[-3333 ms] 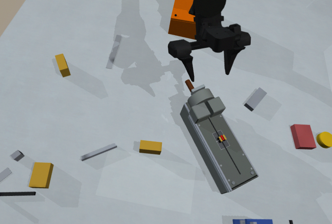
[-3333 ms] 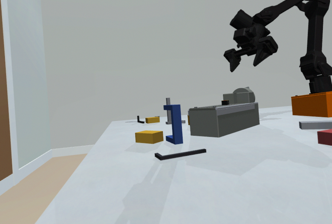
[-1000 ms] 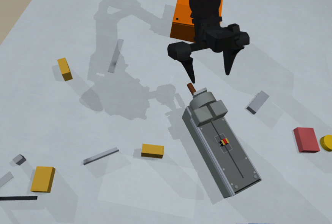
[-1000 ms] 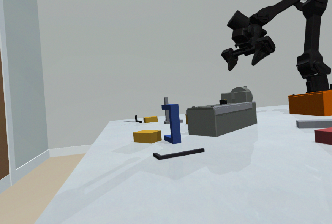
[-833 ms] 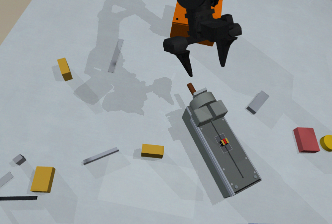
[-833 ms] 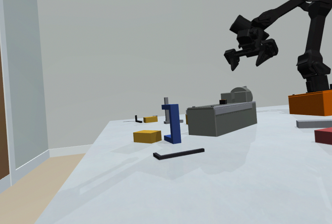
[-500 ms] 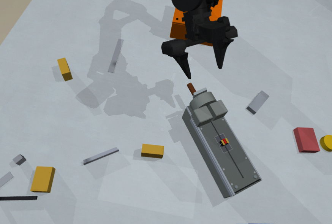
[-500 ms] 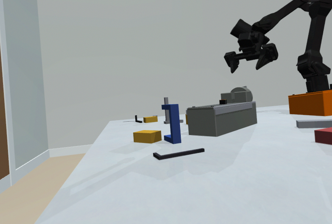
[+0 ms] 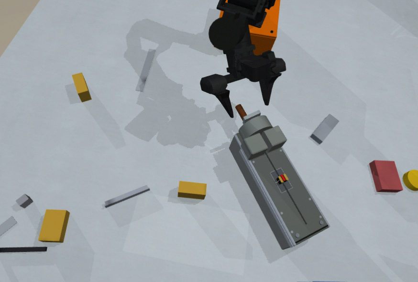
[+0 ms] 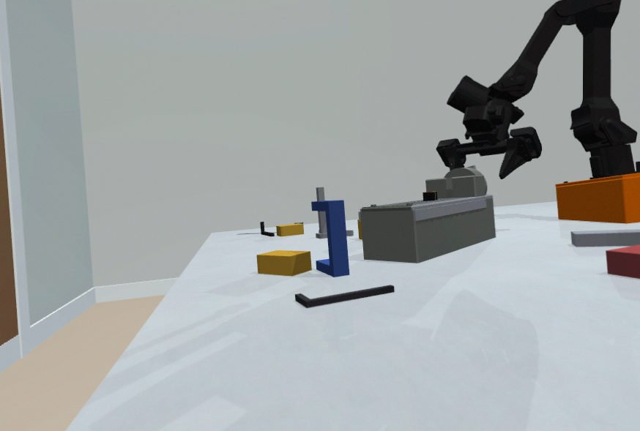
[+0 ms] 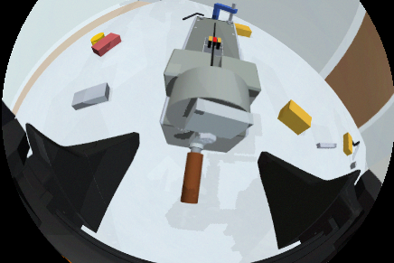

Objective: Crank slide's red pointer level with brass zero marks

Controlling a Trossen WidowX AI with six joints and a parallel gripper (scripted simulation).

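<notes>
Now: gripper tip 4 cm above the brown handle, 1 cm to the left of it and 1 cm past it. Round my gripper tip: red pointer (12 cm to the left, 12 cm ahead, 2 cm below); grey block (21 cm to the left, 10 cm behind, 9 cm below); blue clamp (28 cm ahead, 26 cm to the left, 5 cm below).
</notes>
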